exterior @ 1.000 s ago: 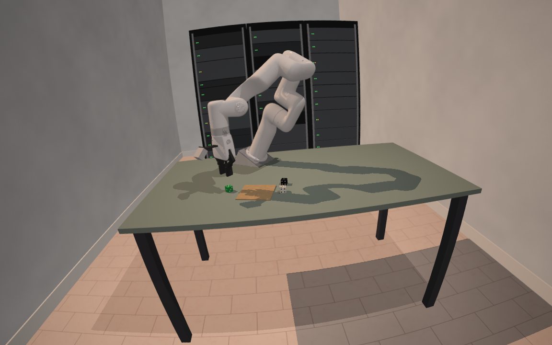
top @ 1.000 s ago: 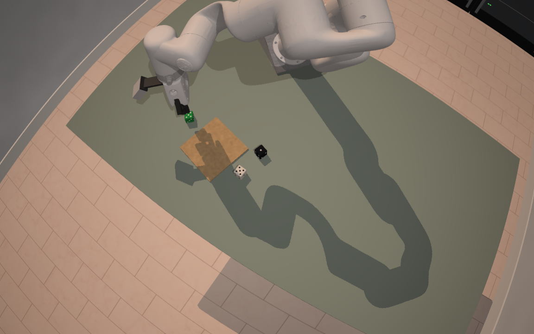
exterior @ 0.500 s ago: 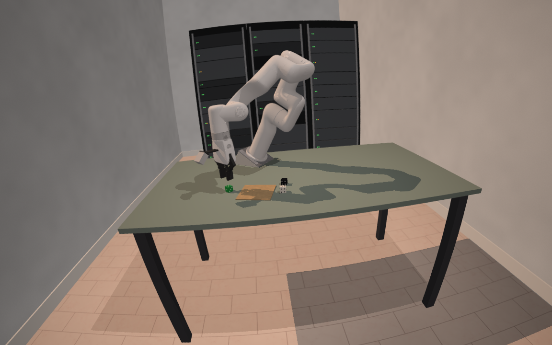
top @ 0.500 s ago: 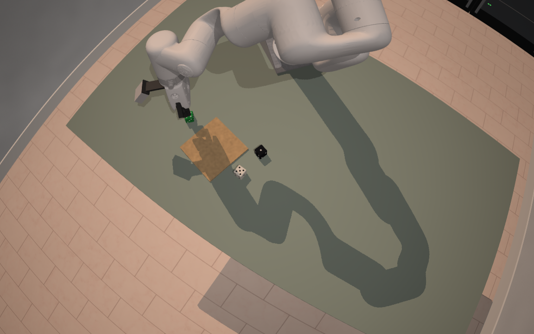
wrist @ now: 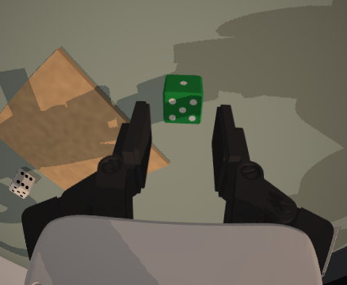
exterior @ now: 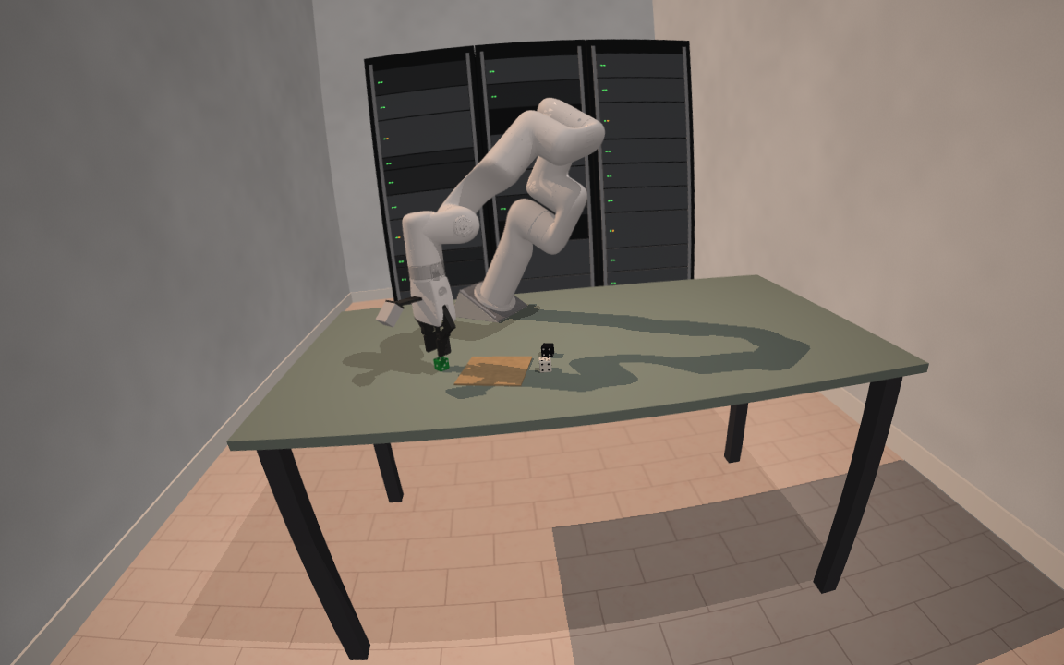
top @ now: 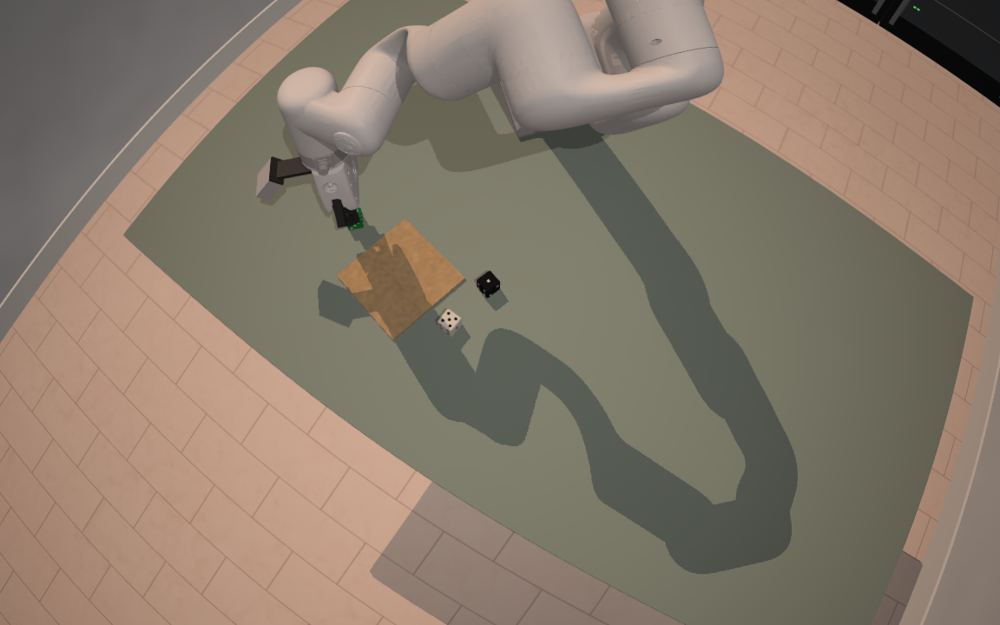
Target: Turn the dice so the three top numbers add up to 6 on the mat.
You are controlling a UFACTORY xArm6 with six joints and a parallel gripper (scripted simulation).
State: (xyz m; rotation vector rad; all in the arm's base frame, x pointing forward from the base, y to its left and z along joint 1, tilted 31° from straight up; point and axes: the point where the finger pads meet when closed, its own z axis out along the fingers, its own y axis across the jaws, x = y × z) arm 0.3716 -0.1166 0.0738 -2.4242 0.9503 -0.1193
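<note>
Right now my hand is 5 cm above the green die. The rest, counted from my hand: white die (2 cm ahead, 23 cm to the left, 5 cm below); then black die (6 cm behind, 24 cm to the left, 5 cm below); then brown mat (2 cm ahead, 12 cm to the left, 6 cm below).
</note>
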